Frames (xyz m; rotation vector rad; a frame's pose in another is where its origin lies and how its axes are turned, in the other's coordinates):
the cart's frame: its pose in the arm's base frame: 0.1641 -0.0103 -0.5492 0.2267 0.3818 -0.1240
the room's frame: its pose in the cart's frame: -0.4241 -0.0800 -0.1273 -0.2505 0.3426 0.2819
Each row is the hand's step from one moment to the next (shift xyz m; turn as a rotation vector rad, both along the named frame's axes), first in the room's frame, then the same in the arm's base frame.
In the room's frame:
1: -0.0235 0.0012 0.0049 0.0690 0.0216 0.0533
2: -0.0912 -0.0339 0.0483 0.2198 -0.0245 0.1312
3: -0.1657 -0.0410 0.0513 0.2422 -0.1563 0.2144
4: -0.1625 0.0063 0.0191 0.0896 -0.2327 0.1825
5: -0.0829 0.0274 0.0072 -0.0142 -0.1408 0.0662
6: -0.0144 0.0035 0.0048 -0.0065 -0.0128 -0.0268
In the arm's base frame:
1: -0.0145 -0.0043 0.0187 0.0808 0.0392 0.0003
2: -0.0297 -0.0530 0.0901 0.2518 0.0331 -0.0405
3: -0.0815 -0.0775 0.1383 0.3486 -0.0866 -0.0075
4: -0.1094 -0.0320 0.1176 0.2308 -0.1982 0.0542
5: -0.0624 0.0071 0.0611 0.0607 -0.1378 0.0418
6: -0.0083 0.0001 0.0132 -0.0193 -0.0149 -0.0181

